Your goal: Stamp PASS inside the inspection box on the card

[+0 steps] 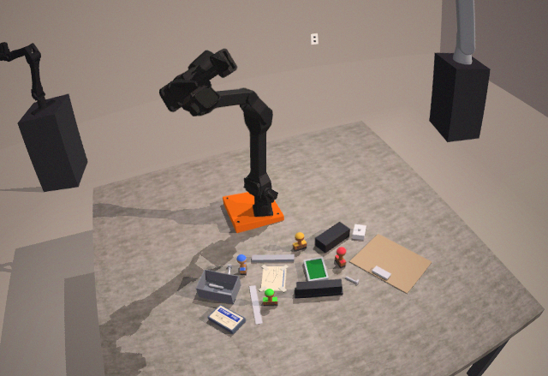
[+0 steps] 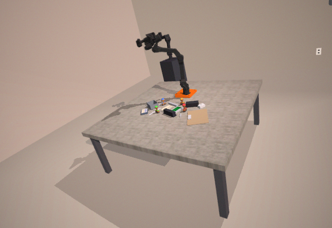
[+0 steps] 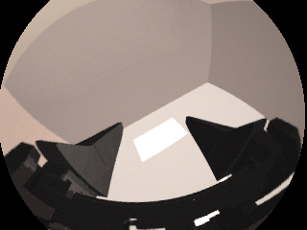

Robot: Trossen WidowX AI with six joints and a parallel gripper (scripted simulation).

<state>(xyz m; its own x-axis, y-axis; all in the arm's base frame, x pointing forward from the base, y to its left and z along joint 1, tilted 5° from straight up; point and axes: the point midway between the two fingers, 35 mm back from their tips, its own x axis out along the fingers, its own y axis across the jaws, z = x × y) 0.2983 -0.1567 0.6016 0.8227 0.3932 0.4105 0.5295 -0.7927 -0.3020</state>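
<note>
Right now the green-topped stamp is 640 mm below my gripper tip, 80 mm ahead of it and 60 mm to the left of it. Round my gripper tip: blue stamp: 640 mm below, 60 mm behind; blue-and-white box: 650 mm below, 130 mm ahead, 70 mm to the right; grey bin: 650 mm below, 80 mm to the right, 10 mm ahead.
</note>
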